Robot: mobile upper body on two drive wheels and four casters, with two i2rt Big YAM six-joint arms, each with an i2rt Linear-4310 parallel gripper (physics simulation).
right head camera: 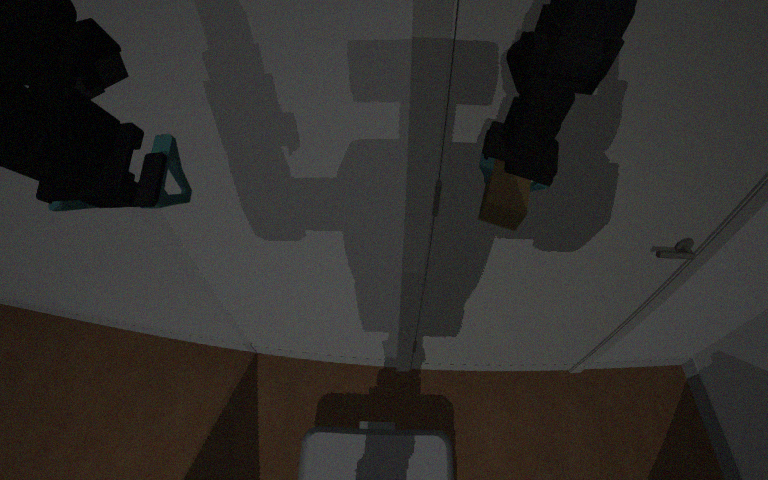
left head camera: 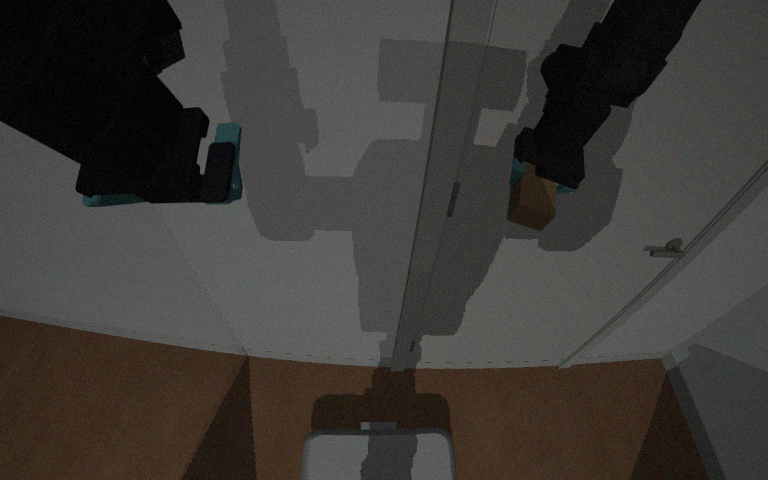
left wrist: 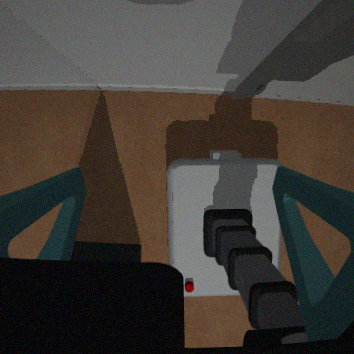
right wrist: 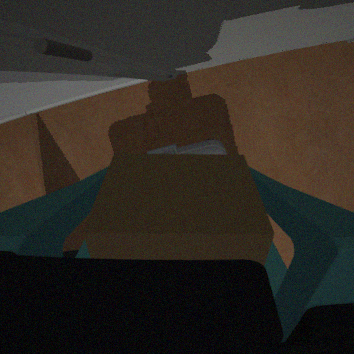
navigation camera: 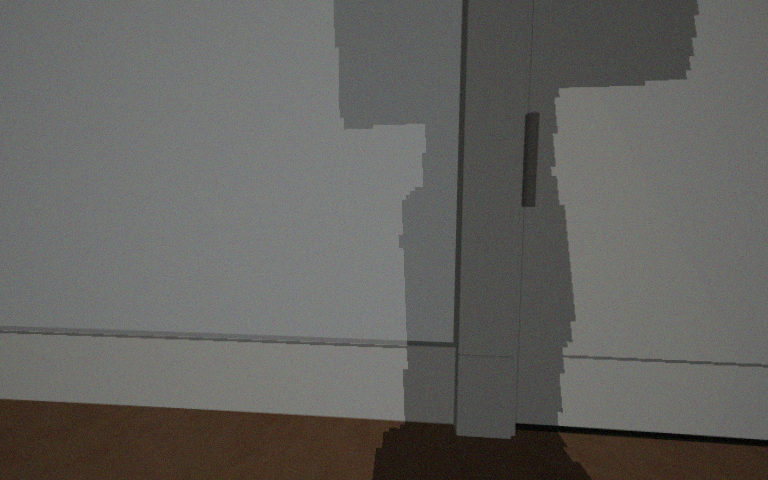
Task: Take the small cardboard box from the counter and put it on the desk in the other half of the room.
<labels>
my left gripper: right head camera; left head camera; left wrist 178, 177; not seen in the right wrist view (out of frame); not seen in the navigation camera view (out of frame)
my right gripper: right head camera 503, 185; left head camera 527, 188; right wrist 178, 176; not seen in the left wrist view (out of frame); not seen in the navigation camera view (out of frame)
small brown cardboard box: right head camera; left head camera; right wrist 149, 205; not seen in the left wrist view (out of frame); not seen in the navigation camera view (out of frame)
same spot on my left gripper: [left head camera: 215, 186] = [right head camera: 146, 192]
same spot on small brown cardboard box: [right head camera: 505, 200] = [left head camera: 535, 202]
</labels>
